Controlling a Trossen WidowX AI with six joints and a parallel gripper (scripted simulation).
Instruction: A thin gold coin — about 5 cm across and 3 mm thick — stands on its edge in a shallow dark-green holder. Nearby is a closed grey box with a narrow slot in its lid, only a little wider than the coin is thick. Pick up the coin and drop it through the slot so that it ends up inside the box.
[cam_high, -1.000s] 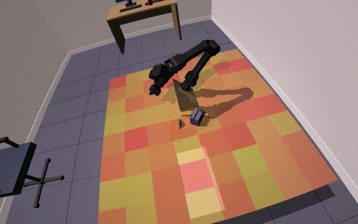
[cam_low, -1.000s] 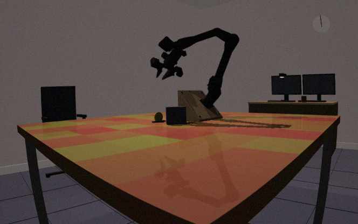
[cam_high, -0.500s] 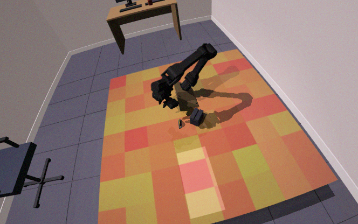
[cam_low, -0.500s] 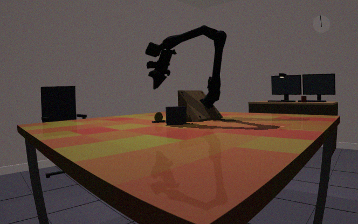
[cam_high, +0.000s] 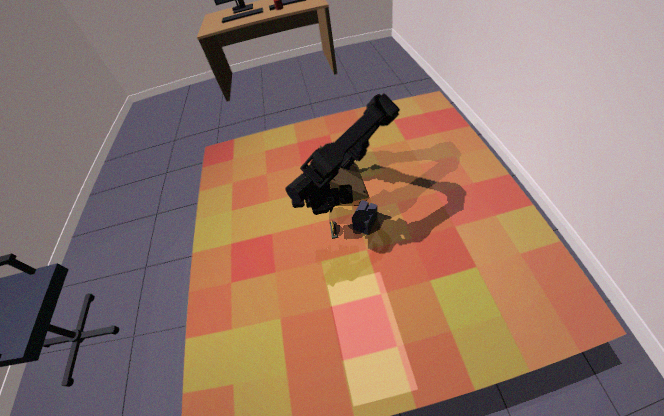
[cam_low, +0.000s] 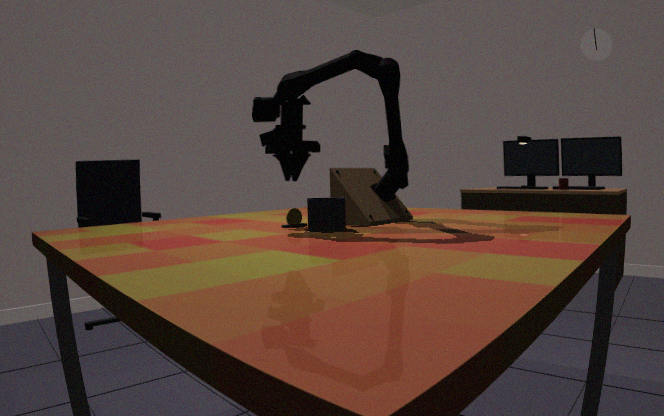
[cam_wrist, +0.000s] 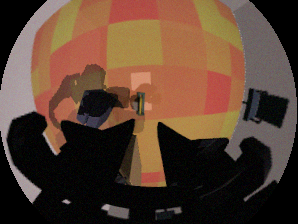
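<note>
My gripper tip is now 90 mm above the gold coin and 10 mm to the right of it.
</note>
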